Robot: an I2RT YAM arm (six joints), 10 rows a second.
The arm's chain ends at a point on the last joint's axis. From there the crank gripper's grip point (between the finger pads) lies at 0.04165 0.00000 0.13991 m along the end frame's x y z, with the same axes.
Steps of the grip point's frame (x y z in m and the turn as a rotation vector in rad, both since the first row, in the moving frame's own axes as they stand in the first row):
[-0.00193 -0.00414 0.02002 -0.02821 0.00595 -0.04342]
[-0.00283 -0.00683 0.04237 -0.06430 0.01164 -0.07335]
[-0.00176 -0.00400 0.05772 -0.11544 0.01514 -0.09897]
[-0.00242 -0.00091 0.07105 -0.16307 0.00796 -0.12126]
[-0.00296 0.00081 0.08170 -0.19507 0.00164 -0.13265]
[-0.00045 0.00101 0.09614 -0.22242 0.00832 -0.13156]
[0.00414 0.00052 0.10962 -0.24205 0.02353 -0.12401]
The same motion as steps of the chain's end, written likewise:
[-0.00281 -0.00626 0.02030 -0.02821 0.00595 -0.04342]
[-0.00467 -0.01269 0.04305 -0.06430 0.01164 -0.07335]
[-0.00446 -0.01584 0.05906 -0.11544 0.01514 -0.09897]
[-0.00460 -0.01846 0.07283 -0.16307 0.00796 -0.12126]
[-0.00462 -0.02073 0.08388 -0.19507 0.00164 -0.13265]
[-0.00328 -0.02423 0.09932 -0.22242 0.00832 -0.13156]
[-0.00087 -0.02750 0.11408 -0.24205 0.02353 -0.12401]

